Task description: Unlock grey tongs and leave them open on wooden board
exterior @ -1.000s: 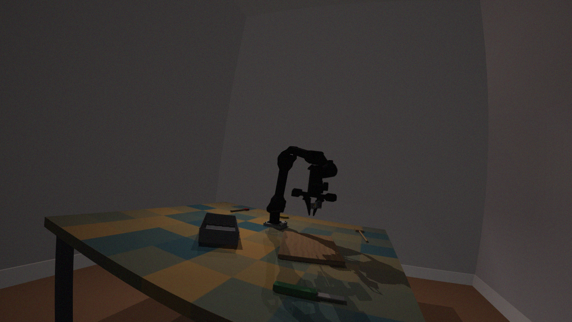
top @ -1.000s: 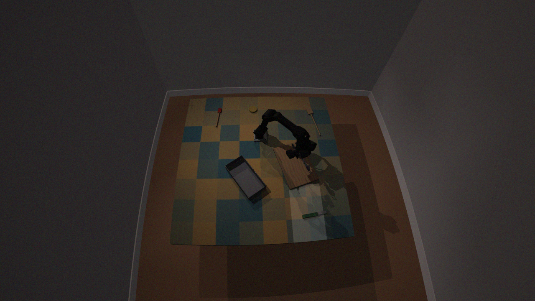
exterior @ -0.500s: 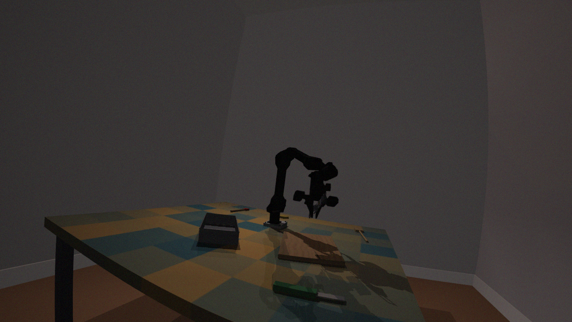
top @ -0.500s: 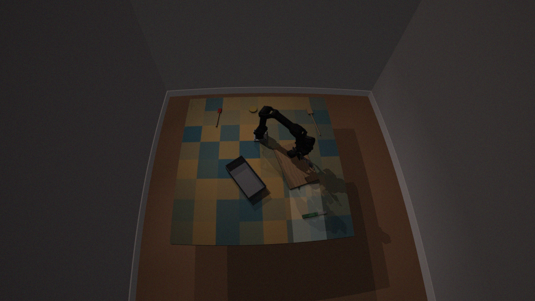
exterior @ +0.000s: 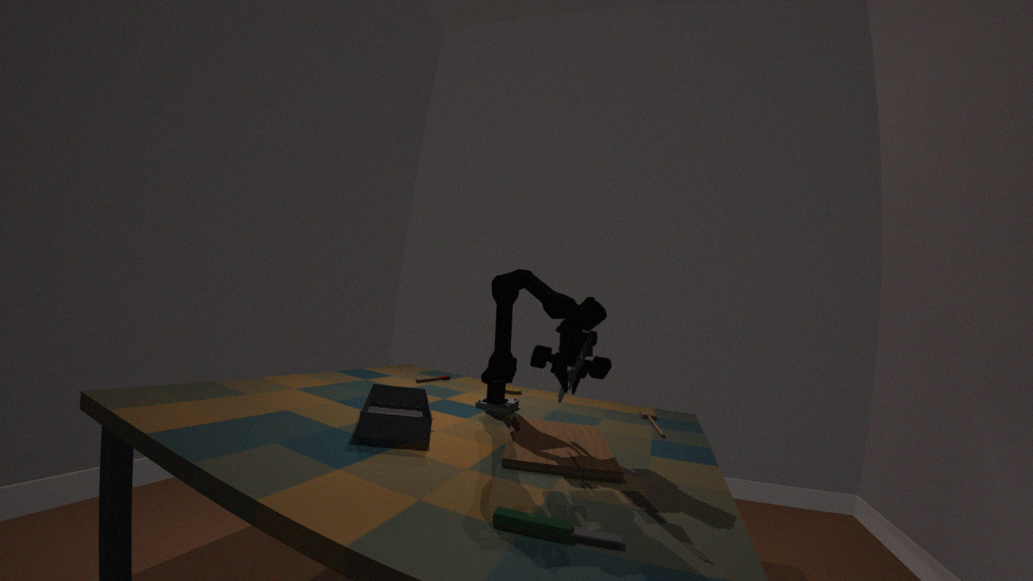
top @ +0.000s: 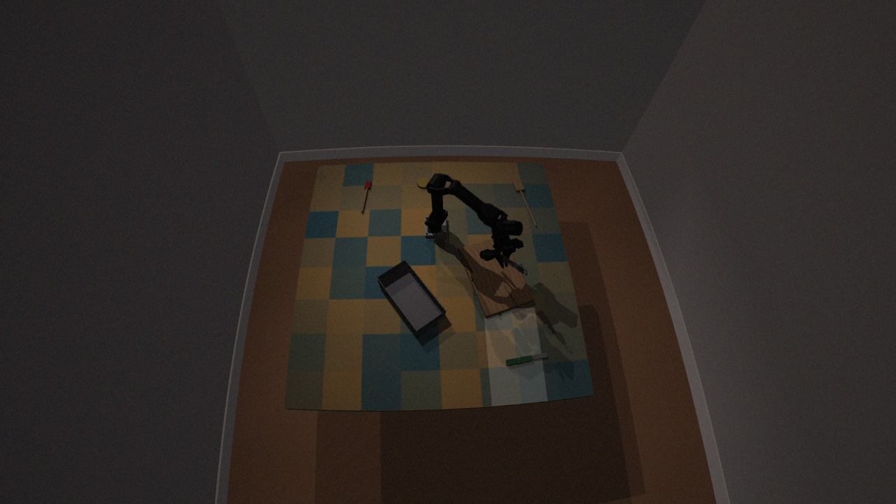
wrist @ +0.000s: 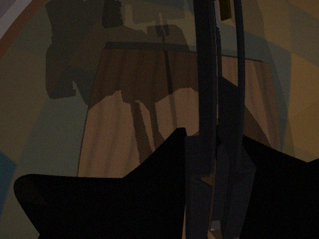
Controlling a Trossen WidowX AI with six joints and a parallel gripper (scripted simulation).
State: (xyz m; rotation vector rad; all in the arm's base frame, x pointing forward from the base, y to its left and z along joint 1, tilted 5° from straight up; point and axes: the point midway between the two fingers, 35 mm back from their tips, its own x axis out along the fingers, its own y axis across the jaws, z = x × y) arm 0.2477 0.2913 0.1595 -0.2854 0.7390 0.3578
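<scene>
Right now the wooden board is 13 cm below my gripper tip, 3 cm behind it and 2 cm to the right of it. From my gripper tip the other things lie so: red-tipped stick (65 cm to the right, 51 cm behind, 13 cm below); roasting tin (40 cm to the right, 11 cm below, 9 cm ahead); yellow disc (57 cm behind, 35 cm to the right, 13 cm below).
</scene>
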